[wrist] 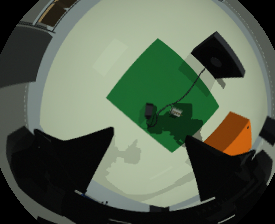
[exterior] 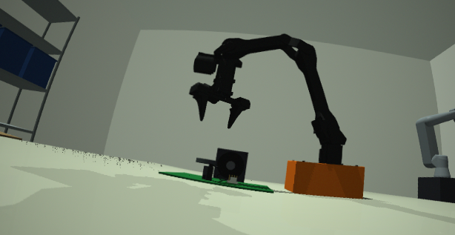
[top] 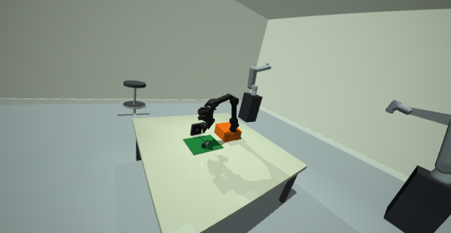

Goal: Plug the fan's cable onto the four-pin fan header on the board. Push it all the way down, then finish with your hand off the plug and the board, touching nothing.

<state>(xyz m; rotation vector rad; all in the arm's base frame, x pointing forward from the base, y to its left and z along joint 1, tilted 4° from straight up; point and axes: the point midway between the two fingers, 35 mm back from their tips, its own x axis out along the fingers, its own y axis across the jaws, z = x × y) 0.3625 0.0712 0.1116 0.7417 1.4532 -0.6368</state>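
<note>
Right now my gripper tip is 14 cm above the fan cable plug. The rest, counted from my gripper tip: black fan (3 cm behind, 23 cm to the right, 11 cm below); green board (3 cm behind, 6 cm to the right, 18 cm below).
</note>
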